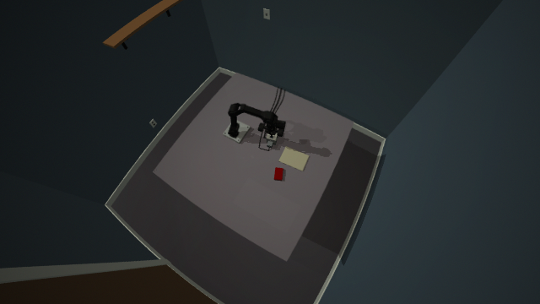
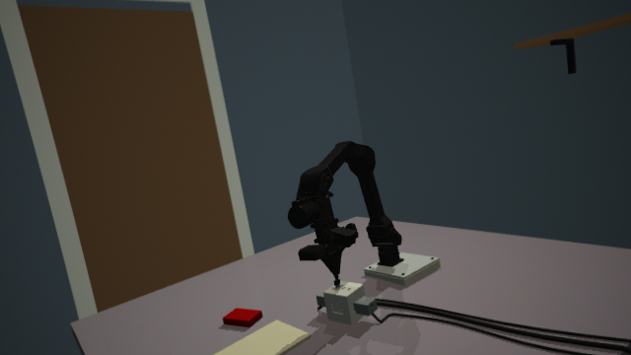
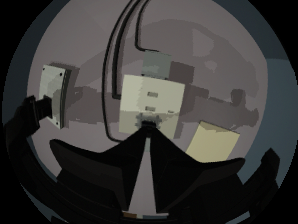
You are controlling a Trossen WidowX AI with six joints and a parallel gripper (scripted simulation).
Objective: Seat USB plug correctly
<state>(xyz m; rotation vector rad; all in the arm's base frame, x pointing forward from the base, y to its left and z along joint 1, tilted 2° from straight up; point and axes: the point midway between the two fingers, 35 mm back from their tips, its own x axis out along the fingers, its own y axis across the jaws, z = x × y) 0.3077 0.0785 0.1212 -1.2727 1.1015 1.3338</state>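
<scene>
Right now the USB plug is 2 cm below my gripper tip. Round my gripper tip: red block (17 cm ahead, 23 cm to the right, 10 cm below); then flat beige pad (22 cm ahead, 6 cm to the right, 11 cm below).
</scene>
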